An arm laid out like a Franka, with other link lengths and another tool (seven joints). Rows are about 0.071 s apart.
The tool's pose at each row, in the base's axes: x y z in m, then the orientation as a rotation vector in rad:
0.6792 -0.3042 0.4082 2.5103 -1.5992 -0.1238
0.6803 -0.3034 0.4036 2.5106 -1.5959 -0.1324
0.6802 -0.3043 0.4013 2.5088 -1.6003 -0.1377
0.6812 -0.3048 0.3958 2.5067 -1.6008 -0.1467
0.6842 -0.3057 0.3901 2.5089 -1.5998 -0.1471
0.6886 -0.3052 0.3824 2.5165 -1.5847 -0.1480
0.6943 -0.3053 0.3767 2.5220 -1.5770 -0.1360
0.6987 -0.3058 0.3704 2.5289 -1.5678 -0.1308
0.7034 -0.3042 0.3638 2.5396 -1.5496 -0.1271
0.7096 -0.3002 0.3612 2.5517 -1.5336 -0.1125
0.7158 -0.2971 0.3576 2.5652 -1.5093 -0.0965
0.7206 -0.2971 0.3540 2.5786 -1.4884 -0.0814
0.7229 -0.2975 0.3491 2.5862 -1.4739 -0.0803
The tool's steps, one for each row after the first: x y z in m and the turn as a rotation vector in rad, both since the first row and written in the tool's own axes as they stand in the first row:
-0.0003 -0.0021 0.0043 -0.0041 -0.0041 -0.0024
0.0004 -0.0021 0.0066 -0.0051 -0.0079 0.0004
0.0012 -0.0038 0.0119 -0.0093 -0.0125 0.0010
0.0032 -0.0071 0.0172 -0.0082 -0.0133 -0.0004
0.0044 -0.0126 0.0240 -0.0099 -0.0119 -0.0116
0.0069 -0.0187 0.0287 -0.0055 -0.0046 -0.0173
0.0091 -0.0236 0.0343 -0.0029 -0.0014 -0.0247
0.0095 -0.0296 0.0399 -0.0020 0.0023 -0.0385
0.0085 -0.0373 0.0411 0.0047 0.0109 -0.0511
0.0082 -0.0447 0.0434 0.0094 0.0223 -0.0687
0.0102 -0.0497 0.0462 0.0154 0.0320 -0.0844
0.0114 -0.0524 0.0507 0.0153 0.0340 -0.0953

